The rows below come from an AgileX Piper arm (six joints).
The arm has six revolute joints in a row. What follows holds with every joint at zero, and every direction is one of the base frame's. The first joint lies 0.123 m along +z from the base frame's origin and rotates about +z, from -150 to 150 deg. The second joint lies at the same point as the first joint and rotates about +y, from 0 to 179.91 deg. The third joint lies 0.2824 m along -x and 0.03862 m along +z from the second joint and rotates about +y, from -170 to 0 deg. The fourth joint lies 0.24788 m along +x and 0.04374 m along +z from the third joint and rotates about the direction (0.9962, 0, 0.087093), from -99.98 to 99.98 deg. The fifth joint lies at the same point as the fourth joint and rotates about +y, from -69.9 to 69.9 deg. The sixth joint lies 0.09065 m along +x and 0.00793 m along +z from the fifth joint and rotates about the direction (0.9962, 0, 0.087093), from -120 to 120 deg. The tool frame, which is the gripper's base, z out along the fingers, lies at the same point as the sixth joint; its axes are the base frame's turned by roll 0, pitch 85.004 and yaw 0 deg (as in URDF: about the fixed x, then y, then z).
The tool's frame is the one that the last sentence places.
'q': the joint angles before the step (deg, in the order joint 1, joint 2, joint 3, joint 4, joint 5, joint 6). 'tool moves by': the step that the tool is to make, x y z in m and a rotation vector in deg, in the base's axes. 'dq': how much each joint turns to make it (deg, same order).
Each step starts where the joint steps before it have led.
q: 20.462, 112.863, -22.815, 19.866, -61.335, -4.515
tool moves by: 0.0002, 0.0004, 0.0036, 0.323, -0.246, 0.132
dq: -0.005, -0.978, -0.006, -0.114, 0.681, -0.002
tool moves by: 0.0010, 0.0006, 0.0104, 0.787, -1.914, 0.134
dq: -0.005, -2.295, 0.003, -0.132, 0.239, 0.006
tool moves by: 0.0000, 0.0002, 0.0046, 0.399, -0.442, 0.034
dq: 0.004, -1.197, 0.014, 0.005, 0.667, -0.003
